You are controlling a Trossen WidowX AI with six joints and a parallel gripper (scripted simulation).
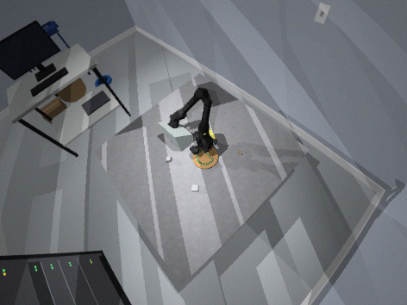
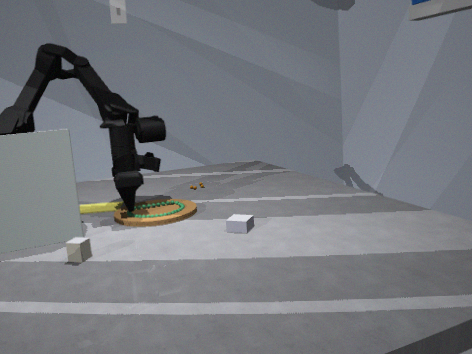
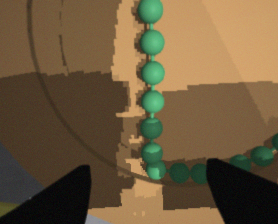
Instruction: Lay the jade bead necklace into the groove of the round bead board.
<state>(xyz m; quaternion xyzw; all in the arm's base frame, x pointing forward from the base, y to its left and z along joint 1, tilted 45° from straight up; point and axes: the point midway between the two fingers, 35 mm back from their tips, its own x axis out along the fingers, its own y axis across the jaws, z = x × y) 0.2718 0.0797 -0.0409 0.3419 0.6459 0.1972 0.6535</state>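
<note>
Now: the yellow sheet 130 mm to the left of my gripper tip, 50 mm behind it and 10 mm below it. Also, from my gripper tip: grey cube 270 mm to the right, 150 mm ahead; then beige cube 230 mm to the right, 160 mm behind.
</note>
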